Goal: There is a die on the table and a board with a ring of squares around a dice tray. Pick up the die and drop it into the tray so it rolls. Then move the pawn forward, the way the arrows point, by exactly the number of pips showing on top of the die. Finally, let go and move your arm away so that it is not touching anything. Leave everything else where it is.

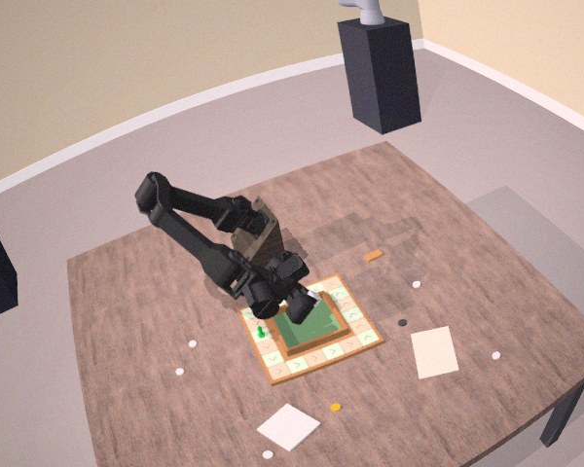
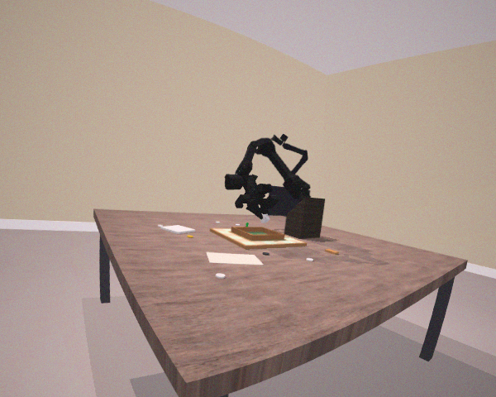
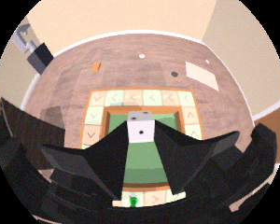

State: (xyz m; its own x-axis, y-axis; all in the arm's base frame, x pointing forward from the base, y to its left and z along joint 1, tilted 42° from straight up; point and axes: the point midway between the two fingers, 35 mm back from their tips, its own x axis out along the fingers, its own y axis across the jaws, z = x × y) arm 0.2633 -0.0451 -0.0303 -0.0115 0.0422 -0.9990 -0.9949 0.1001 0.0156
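Now: gripper tip 140 mm to the left of the green pawn, 60 mm above it and 30 mm past it. From my gripper tip the other things lie so: green dice tray: 80 mm below, 30 mm to the right; then black disc: 170 mm to the left, 130 mm ahead, 80 mm below; then white die: right at my gripper tip.
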